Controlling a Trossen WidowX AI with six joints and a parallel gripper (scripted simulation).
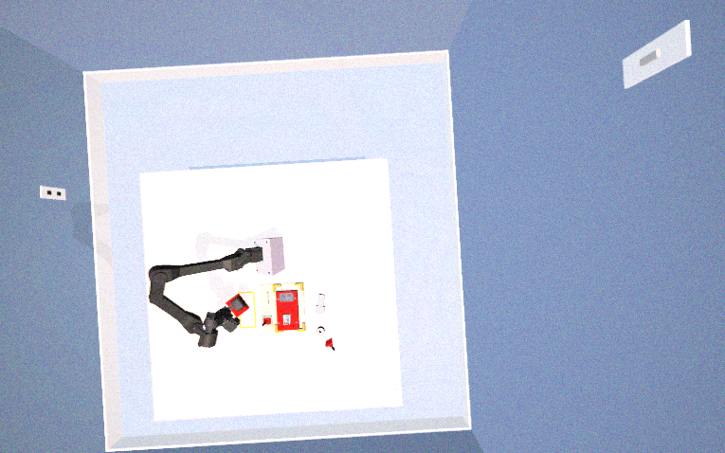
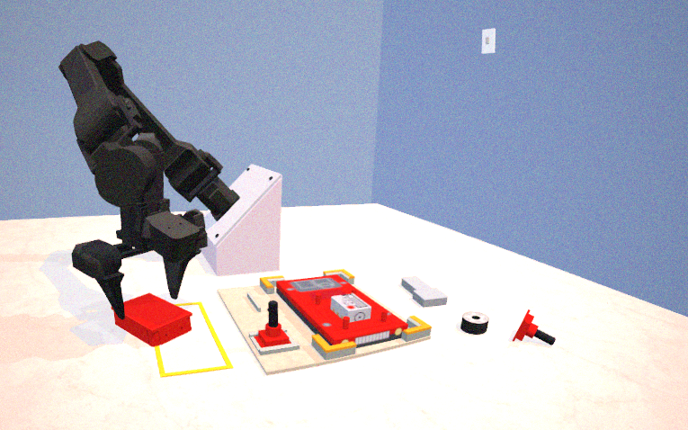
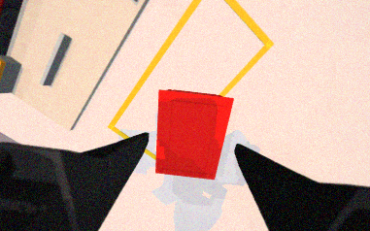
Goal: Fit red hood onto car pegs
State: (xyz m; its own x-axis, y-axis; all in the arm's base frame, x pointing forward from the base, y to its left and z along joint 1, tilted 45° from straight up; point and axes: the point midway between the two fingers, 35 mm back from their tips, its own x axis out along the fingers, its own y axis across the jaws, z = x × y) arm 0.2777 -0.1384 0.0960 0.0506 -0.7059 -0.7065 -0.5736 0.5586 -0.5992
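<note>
Now: gripper tip 10 mm above the red hood. Also, from my gripper tip: black post (150 mm to the left, 80 mm ahead, 10 mm above); black wheel (430 mm to the left, 150 mm ahead, 20 mm below); white engine block (270 mm to the left, 70 mm ahead).
</note>
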